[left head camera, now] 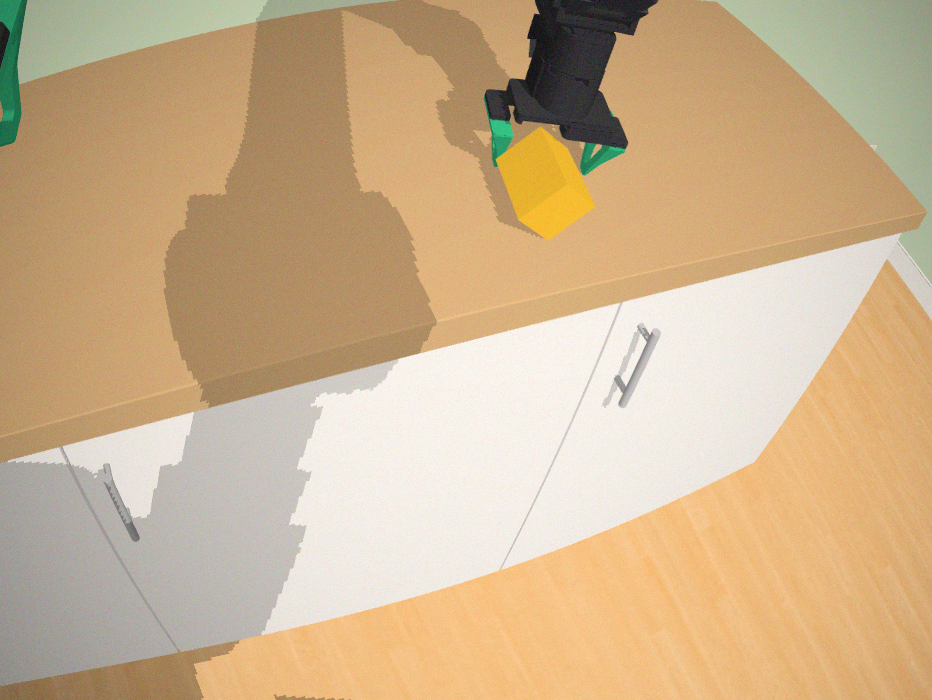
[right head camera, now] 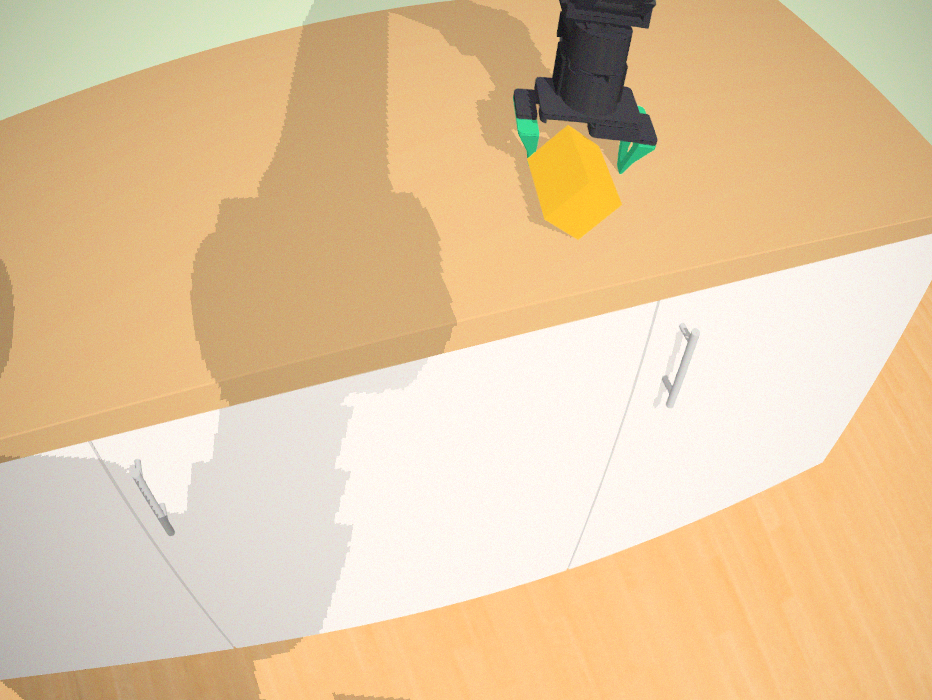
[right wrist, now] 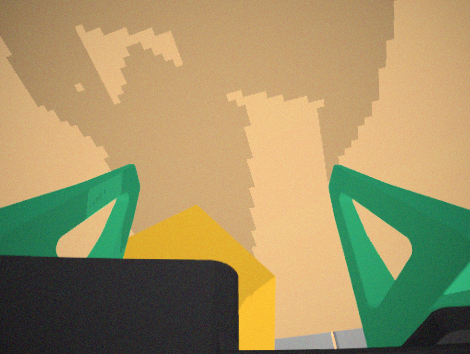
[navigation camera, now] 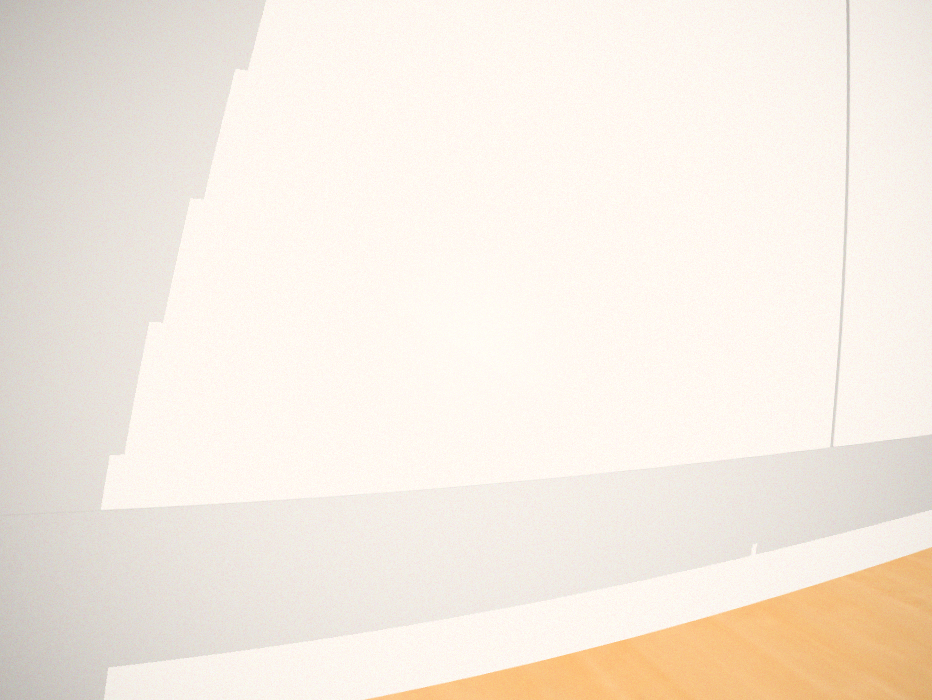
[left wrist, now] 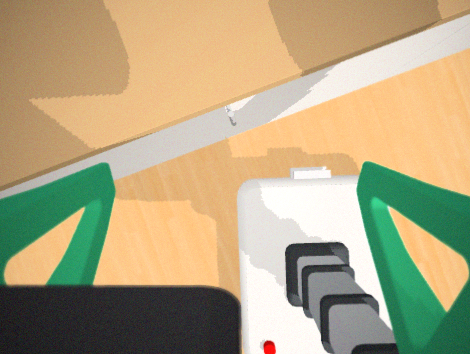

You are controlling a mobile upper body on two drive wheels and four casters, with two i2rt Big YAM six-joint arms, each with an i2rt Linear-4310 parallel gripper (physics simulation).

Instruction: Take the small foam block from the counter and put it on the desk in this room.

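Frame: origin at the left arm's base, x ahead, y left, z up, level; centimetres.
Seen in the pictures: left gripper, between the fingertips: point(left wrist: 235, 176); right gripper, between the fingertips: point(right wrist: 234, 175).
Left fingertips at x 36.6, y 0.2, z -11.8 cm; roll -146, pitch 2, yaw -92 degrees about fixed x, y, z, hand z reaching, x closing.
Observation:
A point is followed by its place in that frame.
The yellow foam block point(left head camera: 538, 180) {x 70.1, y -39.1, z -44.5 cm} point(right head camera: 572, 180) {x 69.2, y -39.7, z -43.8 cm} point(right wrist: 257, 305) {x 75.9, y -42.9, z -44.7 cm} stands on the wooden counter point(left head camera: 678, 203) {x 75.1, y -57.2, z -50.0 cm} point(right head camera: 715, 203) {x 74.8, y -57.1, z -50.0 cm} point(right wrist: 300, 175) {x 78.6, y -44.9, z -50.0 cm}, turned at an angle to its front edge. My right gripper point(left head camera: 540, 168) {x 78.6, y -41.7, z -49.8 cm} point(right head camera: 574, 164) {x 78.6, y -41.7, z -49.8 cm} point(right wrist: 234, 175) {x 78.6, y -41.7, z -49.8 cm} is open at the block's far side. In the right wrist view the block lies low, toward the left finger, with a gap to the right finger; part of it is hidden by the black gripper body. Whether a finger touches it is unclear. My left gripper point(left wrist: 235, 176) {x 36.6, y 0.2, z -11.8 cm} is open and empty, and one finger shows at the left head view's upper left edge. The desk does not show.
White cabinet doors point(left head camera: 452, 452) {x 61.5, y -34.8, z -77.5 cm} point(right head camera: 482, 467) {x 60.9, y -33.0, z -79.8 cm} point(navigation camera: 489, 263) {x 57.9, y -23.7, z -114.8 cm} with bar handles point(left head camera: 640, 369) {x 64.7, y -54.6, z -66.2 cm} point(right head camera: 683, 369) {x 64.7, y -54.6, z -66.2 cm} front the counter. A wood floor point(left head camera: 791, 565) {x 64.6, y -121.1, z -140.9 cm} point(right head camera: 791, 587) {x 62.8, y -101.8, z -141.0 cm} point(navigation camera: 753, 648) {x 66.2, y -45.2, z -141.0 cm} lies before them. The robot's white base point(left wrist: 270, 195) {x 27.1, y -7.8, z -115.0 cm} shows below the left gripper. A pale green wall point(left head camera: 851, 67) {x 159.1, y -143.7, z -66.1 cm} stands behind.

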